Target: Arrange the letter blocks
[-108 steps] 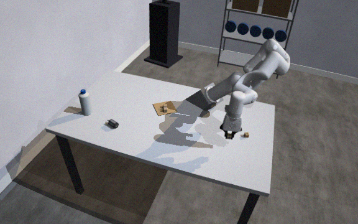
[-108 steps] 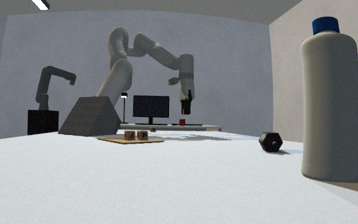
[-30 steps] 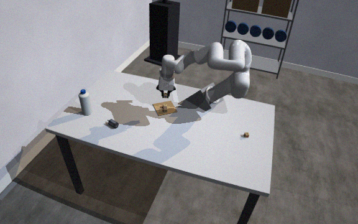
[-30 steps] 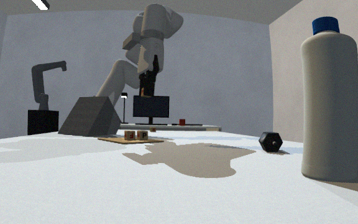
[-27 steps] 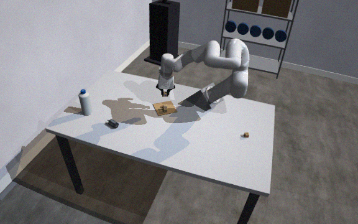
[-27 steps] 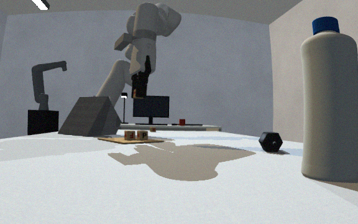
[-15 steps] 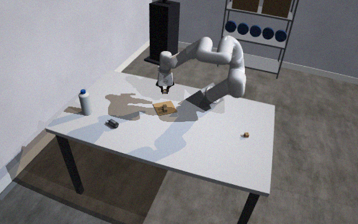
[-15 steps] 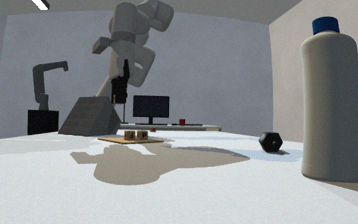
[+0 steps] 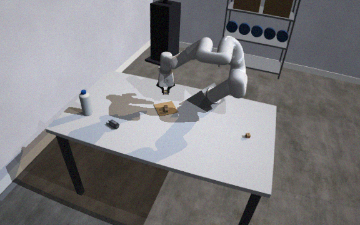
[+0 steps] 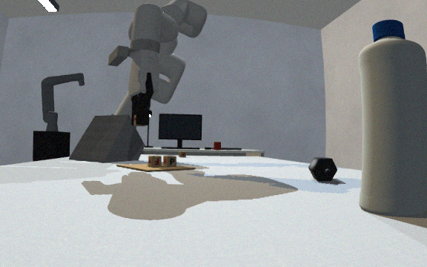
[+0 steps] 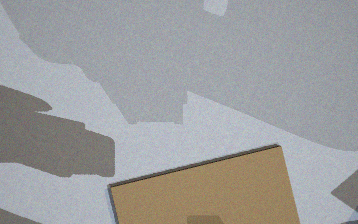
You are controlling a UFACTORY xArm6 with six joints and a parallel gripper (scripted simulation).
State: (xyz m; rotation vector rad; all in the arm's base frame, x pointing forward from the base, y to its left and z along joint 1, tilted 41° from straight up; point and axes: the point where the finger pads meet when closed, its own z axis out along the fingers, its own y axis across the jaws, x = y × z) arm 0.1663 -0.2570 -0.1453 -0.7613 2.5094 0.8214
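My hand is 120 mm above the tan mat, 30 mm short of it and 20 mm to the right of it. Also, from my hand: white bottle (400 mm to the right, 380 mm ahead, 30 mm below); black hexagonal object (380 mm ahead, 160 mm to the right, 100 mm below).
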